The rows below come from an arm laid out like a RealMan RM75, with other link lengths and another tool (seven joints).
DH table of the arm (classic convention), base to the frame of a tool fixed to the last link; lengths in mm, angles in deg. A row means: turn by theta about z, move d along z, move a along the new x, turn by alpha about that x. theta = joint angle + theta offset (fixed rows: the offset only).
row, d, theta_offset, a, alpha
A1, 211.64, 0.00, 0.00, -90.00
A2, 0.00, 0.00, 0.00, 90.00
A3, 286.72, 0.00, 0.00, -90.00
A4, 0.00, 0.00, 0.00, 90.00
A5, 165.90, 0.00, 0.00, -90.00
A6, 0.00, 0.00, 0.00, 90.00
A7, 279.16, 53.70, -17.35, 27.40
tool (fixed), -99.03, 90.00, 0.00, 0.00
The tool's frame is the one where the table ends.
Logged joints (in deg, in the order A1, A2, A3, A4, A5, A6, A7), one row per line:
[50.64 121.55 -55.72 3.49 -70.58 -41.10 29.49]
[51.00 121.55 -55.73 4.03 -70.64 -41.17 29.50]
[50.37 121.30 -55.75 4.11 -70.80 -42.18 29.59]
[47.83 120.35 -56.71 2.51 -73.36 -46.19 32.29]
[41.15 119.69 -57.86 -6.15 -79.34 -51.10 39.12]
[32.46 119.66 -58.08 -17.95 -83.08 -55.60 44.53]
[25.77 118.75 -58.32 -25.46 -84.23 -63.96 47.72]
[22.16 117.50 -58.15 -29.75 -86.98 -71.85 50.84]
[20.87 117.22 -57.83 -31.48 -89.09 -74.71 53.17]
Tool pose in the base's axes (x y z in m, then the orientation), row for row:
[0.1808 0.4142 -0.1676 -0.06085 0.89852 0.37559 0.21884]
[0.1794 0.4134 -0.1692 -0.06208 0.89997 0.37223 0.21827]
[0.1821 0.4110 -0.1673 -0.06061 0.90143 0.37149 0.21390]
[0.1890 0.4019 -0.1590 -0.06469 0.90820 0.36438 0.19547]
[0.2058 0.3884 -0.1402 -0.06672 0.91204 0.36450 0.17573]
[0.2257 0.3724 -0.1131 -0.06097 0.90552 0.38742 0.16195]
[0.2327 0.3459 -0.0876 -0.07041 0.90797 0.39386 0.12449]
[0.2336 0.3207 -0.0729 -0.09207 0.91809 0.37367 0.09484]
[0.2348 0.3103 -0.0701 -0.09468 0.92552 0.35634 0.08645]
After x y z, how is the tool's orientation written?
As a quaternion, x y z w.
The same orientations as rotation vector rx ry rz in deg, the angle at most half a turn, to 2 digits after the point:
[-9.65 142.47 59.55]
[-9.85 142.74 59.04]
[-9.64 143.31 59.06]
[-10.39 145.81 58.50]
[-10.83 148.01 59.15]
[-9.97 148.07 63.35]
[-11.76 151.63 65.77]
[-15.64 155.97 63.48]
[-16.16 158.00 60.83]

